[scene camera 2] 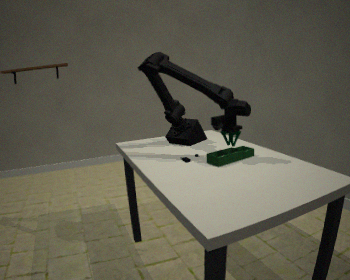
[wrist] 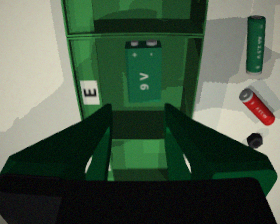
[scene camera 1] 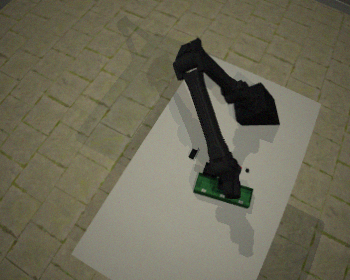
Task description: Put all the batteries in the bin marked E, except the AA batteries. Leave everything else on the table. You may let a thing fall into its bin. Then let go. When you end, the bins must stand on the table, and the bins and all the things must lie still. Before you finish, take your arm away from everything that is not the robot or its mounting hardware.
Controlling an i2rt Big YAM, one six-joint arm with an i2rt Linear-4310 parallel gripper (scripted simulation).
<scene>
I see my gripper, a green cylindrical battery and a green bin row.
</scene>
